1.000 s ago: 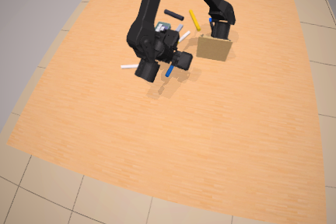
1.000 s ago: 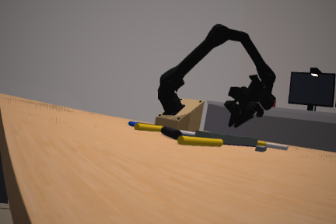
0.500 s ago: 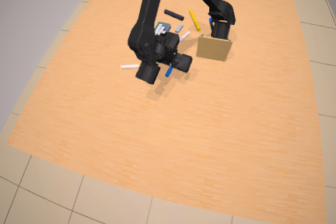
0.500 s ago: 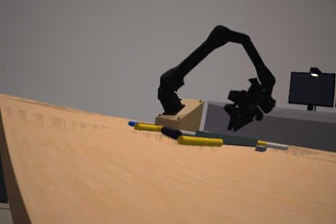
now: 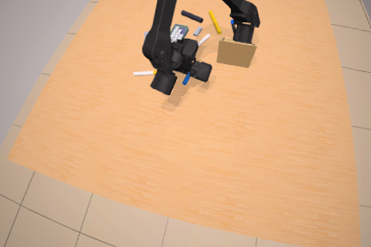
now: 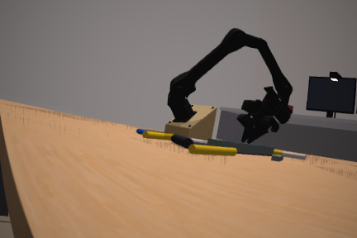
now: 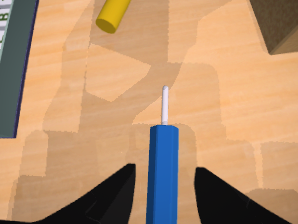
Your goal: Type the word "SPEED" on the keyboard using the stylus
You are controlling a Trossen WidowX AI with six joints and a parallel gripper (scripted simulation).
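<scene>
Now: the stylus 20 mm below my gripper tip and 10 mm to the right of it. Also, from my gripper tip: dark cylinder 330 mm to the right, 30 mm ahead, 10 mm below; grey block 230 mm to the right, 20 mm below.
</scene>
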